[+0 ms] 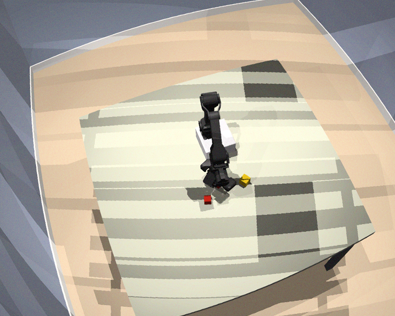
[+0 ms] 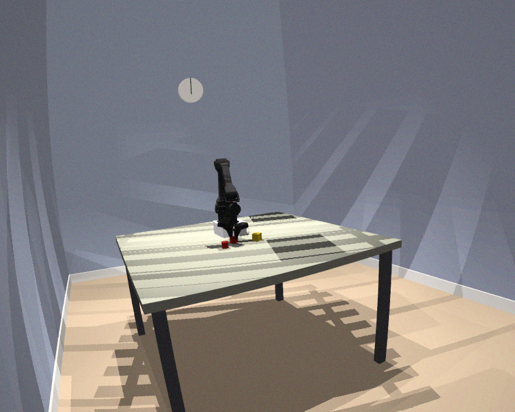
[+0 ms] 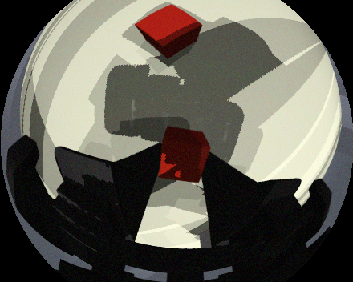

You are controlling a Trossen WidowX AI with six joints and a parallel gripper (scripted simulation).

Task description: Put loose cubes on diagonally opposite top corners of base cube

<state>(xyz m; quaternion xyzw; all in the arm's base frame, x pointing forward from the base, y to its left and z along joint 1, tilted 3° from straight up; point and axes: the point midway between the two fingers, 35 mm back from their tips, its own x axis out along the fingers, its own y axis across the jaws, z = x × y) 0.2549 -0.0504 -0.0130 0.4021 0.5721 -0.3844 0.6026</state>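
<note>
The yellow cube is 130 mm to the left of my gripper tip and 40 mm ahead of it.
</note>
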